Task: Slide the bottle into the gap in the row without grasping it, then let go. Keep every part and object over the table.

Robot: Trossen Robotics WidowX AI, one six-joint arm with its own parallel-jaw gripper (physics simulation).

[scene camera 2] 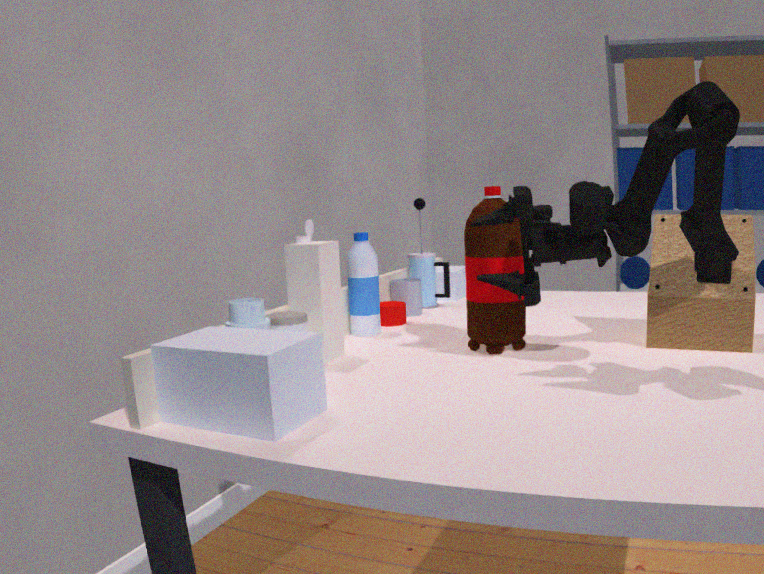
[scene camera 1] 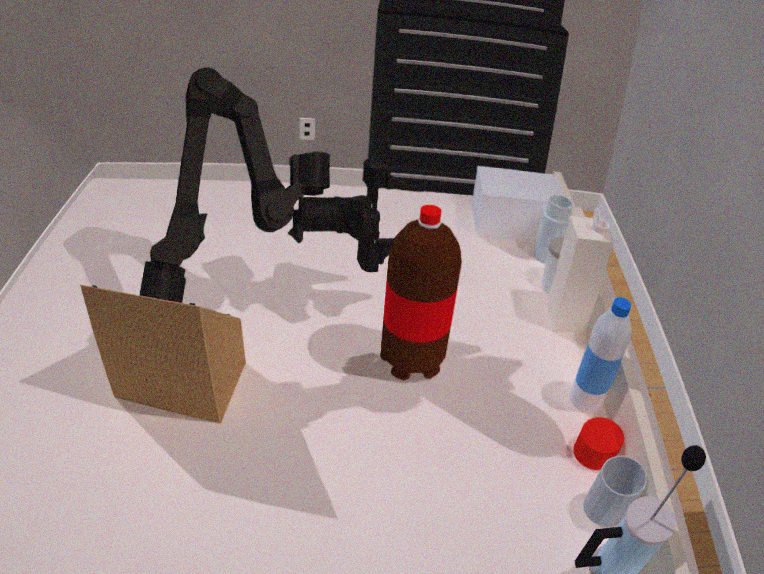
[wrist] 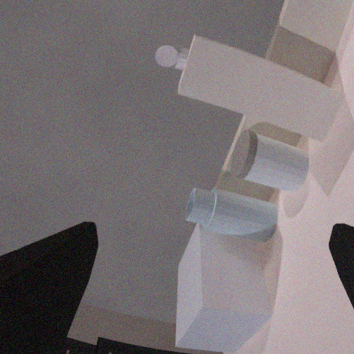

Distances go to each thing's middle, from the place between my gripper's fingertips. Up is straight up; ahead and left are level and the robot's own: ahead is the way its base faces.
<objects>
I see my gripper 150 mm to the left of the brown bottle [scene camera 1: 424, 262], 50 mm above it and 30 mm short of it. From my hand the other things lie so: lidded jar [scene camera 2: 287, 320] 290 mm ahead, 150 mm below, 130 mm to the left; then blue-capped bottle [scene camera 1: 611, 334] 340 mm ahead, 180 mm to the right, 90 mm below; then white carton [scene camera 2: 312, 267] 300 mm ahead, 70 mm below, 30 mm to the left.
</objects>
